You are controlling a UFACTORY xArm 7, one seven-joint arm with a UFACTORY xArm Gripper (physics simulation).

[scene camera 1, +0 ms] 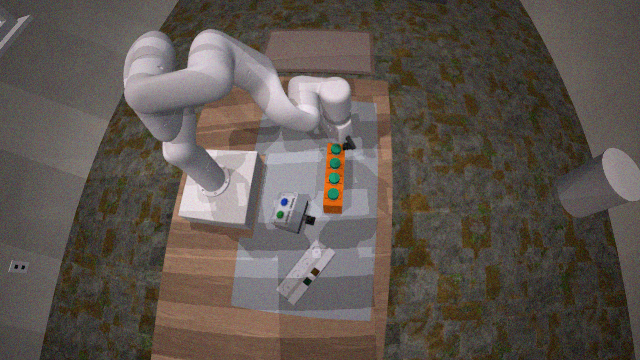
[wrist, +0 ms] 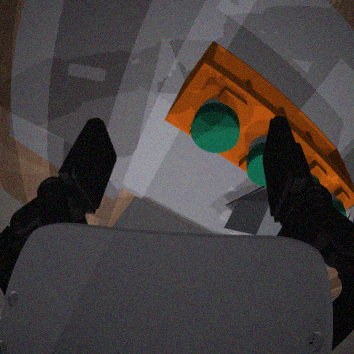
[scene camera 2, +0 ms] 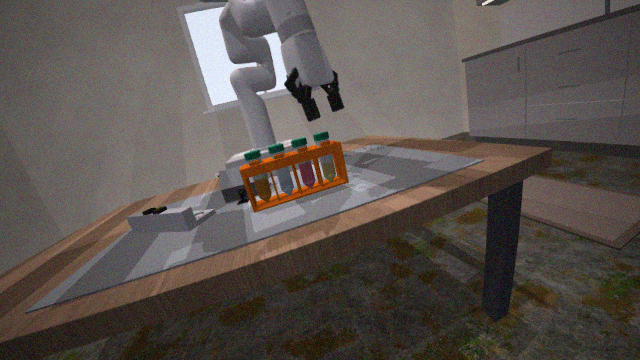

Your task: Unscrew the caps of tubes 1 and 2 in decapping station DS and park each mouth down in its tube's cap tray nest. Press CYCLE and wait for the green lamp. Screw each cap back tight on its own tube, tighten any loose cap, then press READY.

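Places are measured from the arm's base along level axes (x ahead, y left, z up), in metres.
Where they show: gripper, fingertip midpoint: [wrist: 185, 135] [scene camera 2: 327, 114]; arm's base at its link origin: [scene camera 1: 214, 180] [scene camera 2: 265, 148].
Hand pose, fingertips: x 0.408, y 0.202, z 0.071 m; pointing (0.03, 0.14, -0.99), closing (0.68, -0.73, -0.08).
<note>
Each offset is from my fingertips to the top centre of the thing. "*": to the spot under its first point. Level surfaces: height alone.
An orange rack [scene camera 1: 332, 209] [scene camera 2: 343, 162] [wrist: 185, 100] holds several upright tubes with green caps; the liquids are amber, blue-grey, pink and yellowish. The end cap @(0.036 m down, 0.007 m back, 0.024 m right) [scene camera 1: 336, 149] [scene camera 2: 321, 135] [wrist: 215, 127] is nearest my gripper [scene camera 1: 349, 143] [scene camera 2: 325, 113] [wrist: 185, 135], which is open and empty above that end of the rack. In the wrist view the right finger partly hides the second cap @(0.036 m down, 0.000 m ahead, 0.075 m right) [wrist: 257, 167]. A grey box @(0.073 m down, 0.120 m back, 0.245 m right) [scene camera 1: 298, 220] has a blue button @(0.083 m down, 0.140 m back, 0.221 m right) [scene camera 1: 284, 202] and a green button @(0.083 m down, 0.144 m back, 0.265 m right) [scene camera 1: 280, 214]. A pale tray @(0.104 m down, 0.029 m back, 0.429 m right) [scene camera 1: 288, 290] [scene camera 2: 160, 222] lies at an angle. Tube numbers are not readable.
A small black block @(* 0.138 m down, 0.050 m back, 0.254 m right) [scene camera 1: 310, 220] [scene camera 2: 242, 195] sits beside the grey box, between it and the rack. The tray bears two small dark squares. The white arm base [scene camera 1: 240, 200] stands on the wooden table @(0.160 m down) [scene camera 1: 200, 300], behind the grey mat @(0.157 m down) [scene camera 1: 345, 300].
</note>
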